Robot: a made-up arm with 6 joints.
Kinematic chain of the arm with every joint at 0, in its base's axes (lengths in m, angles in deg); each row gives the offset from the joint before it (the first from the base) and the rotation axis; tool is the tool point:
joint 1: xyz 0 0 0.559 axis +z
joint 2: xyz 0 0 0 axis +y
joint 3: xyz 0 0 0.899 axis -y
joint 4: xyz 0 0 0 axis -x
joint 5: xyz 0.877 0 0 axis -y
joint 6: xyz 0 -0.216 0 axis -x
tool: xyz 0 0 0
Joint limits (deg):
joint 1: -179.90..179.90
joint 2: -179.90..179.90
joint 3: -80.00..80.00
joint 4: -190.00..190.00
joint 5: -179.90..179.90
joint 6: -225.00..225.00
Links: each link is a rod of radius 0.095 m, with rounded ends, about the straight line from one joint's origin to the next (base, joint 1, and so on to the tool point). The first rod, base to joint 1, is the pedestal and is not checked.
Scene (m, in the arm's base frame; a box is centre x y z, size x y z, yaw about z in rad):
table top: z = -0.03
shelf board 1: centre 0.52 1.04 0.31 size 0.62 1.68 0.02 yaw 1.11
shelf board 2: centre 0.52 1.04 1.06 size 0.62 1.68 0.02 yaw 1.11
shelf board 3: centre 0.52 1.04 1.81 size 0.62 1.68 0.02 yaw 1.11
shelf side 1: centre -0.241 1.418 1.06 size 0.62 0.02 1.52 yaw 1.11
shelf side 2: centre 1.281 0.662 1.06 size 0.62 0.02 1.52 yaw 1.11
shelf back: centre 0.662 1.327 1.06 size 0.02 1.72 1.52 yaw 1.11
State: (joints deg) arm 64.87 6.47 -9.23 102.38 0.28 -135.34
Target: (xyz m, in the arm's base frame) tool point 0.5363 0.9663 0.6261
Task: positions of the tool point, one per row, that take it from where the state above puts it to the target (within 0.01 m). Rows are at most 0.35 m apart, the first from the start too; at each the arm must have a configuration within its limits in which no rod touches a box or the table.
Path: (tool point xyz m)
1: 0.3137 0.7884 1.4449
2: 0.2449 0.6498 1.4446
3: 0.1795 0.5158 1.4181
4: 0.2702 0.6003 1.1260
5: 0.3088 0.5724 0.8473
6: 0.2860 0.4620 0.6261
7: 0.3847 0.6334 0.6354
8: 0.4685 0.8027 0.6353
9: 0.5364 0.9662 0.6261

